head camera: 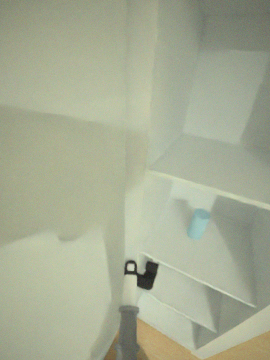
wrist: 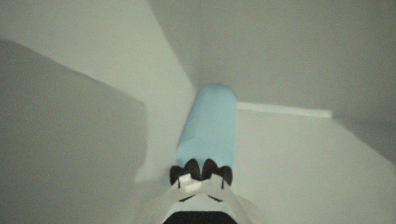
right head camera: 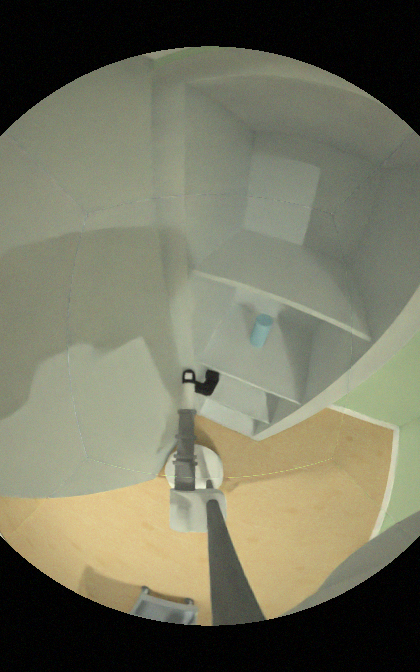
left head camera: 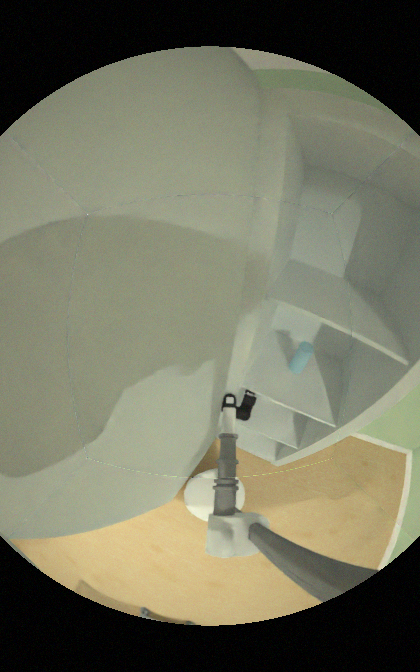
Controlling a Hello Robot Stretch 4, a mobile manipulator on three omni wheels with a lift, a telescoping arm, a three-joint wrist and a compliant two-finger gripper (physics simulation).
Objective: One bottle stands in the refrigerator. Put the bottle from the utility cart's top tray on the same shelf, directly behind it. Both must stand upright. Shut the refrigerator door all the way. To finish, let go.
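Places are measured from the robot's base along level axes (x back, y down, z right), in millimetres.
Pixels of known places: gripper, fingertip midpoint: [wrist: 201,172].
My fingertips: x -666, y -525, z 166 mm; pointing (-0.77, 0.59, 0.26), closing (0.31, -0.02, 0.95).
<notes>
Behind a point stands the place of what it marks.
A light blue bottle [head camera: 199,224] [left head camera: 301,357] [right head camera: 261,331] [wrist: 212,120] stands upright on a middle shelf [head camera: 175,250] {x -499, y -880, z 199 mm} of the open refrigerator in the head views. A second bottle does not show in these views. My gripper [head camera: 152,264] [left head camera: 250,394] [right head camera: 213,373] [wrist: 201,172] {x -666, y -525, z 166 mm} is at the front left of that shelf. In the wrist view its fingertips are together, with nothing seen between them, and they overlap the near end of the bottle. Their gap to the bottle is hard to judge. The refrigerator door [head camera: 60,175] {x -292, y -1394, z -112 mm} [left head camera: 150,300] [right head camera: 90,290] stands open at the left.
The upper shelf [head camera: 210,192] {x -766, y -1013, z 418 mm} [right head camera: 280,297] is above the bottle, and lower shelves are beneath it. The refrigerator's left side wall is close to my wrist, and the open door is left of my arm. A grey frame [right head camera: 165,611] shows at the bottom of the right head view.
</notes>
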